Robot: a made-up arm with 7 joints.
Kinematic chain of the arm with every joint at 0, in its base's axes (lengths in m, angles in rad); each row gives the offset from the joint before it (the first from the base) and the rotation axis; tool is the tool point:
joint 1: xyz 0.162 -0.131 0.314 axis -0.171 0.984 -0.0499
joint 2: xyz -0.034 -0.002 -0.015 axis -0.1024 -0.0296 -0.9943
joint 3: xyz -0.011 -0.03 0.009 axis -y
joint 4: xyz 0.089 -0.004 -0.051 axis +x
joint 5: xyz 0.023 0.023 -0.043 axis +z
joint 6: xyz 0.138 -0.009 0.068 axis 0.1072 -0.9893 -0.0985
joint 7: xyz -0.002 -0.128 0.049 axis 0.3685 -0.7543 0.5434
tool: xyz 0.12 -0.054 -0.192
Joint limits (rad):
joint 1: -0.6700..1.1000
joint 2: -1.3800..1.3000
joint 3: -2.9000..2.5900
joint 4: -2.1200..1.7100
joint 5: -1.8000..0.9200
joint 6: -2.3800..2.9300
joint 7: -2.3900..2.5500
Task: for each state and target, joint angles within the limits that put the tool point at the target. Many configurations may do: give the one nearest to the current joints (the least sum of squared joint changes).
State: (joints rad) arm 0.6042 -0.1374 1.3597 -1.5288 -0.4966 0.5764 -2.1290
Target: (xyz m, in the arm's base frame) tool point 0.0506 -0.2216 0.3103
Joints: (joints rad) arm 0.5483 -0.1069 1.3754 -1.5351 -0.5484 0.5429 -2.0900
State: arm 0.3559 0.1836 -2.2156 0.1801 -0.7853 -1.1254 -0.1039
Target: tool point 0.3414 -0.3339 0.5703
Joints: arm 1.1000 -0.4048 -2.9000 0.4459 -0.8924 -0.5187 0.0819
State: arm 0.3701 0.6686 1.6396 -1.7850 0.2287 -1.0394 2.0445
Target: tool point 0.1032 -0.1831 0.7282
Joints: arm 0.2492 0.7517 1.7216 -1.8876 -0.0944 -1.4100 1.5691
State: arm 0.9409 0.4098 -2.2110 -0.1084 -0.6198 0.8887 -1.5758
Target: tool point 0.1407 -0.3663 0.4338
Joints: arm 0.8206 0.0064 -2.2381 -0.5516 -0.4922 0.5789 -1.6182
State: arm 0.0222 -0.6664 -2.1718 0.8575 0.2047 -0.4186 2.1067
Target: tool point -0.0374 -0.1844 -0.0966
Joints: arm -0.0287 -0.4875 -2.1708 0.7167 0.1785 -0.6947 1.8739
